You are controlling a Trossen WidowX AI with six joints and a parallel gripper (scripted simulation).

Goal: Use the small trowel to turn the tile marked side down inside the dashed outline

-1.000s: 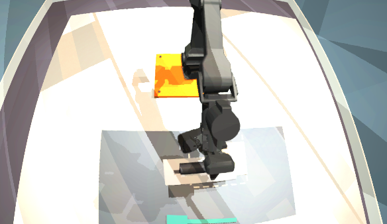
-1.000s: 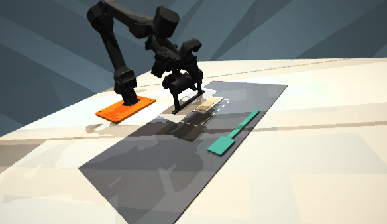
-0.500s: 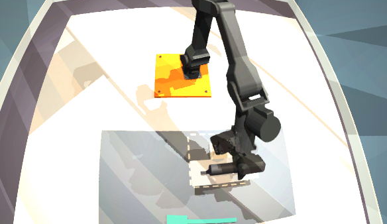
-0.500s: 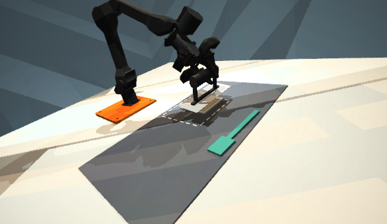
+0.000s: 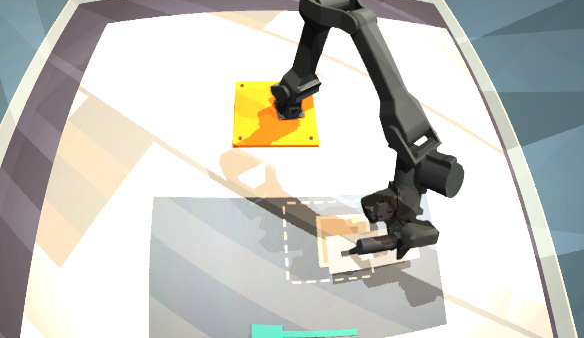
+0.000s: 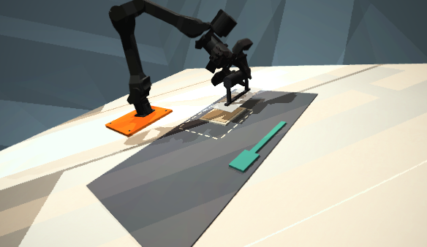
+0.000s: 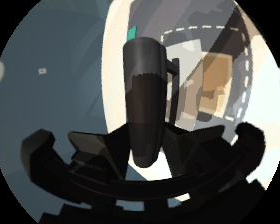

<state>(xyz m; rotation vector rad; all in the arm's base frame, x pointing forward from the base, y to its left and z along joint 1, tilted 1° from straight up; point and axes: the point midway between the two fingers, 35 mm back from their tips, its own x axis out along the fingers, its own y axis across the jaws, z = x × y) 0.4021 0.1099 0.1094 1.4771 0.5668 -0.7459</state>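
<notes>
Now: the tile 80 mm behind my gripper tip, 60 mm to the right of it and 80 mm below it. Also, from my gripper tip: teal flat tool: 100 mm ahead, 210 mm to the right, 80 mm below; then grey mat: 30 mm behind, 170 mm to the right, 110 mm below; then small trowel: 30 mm behind, 10 mm below.
</notes>
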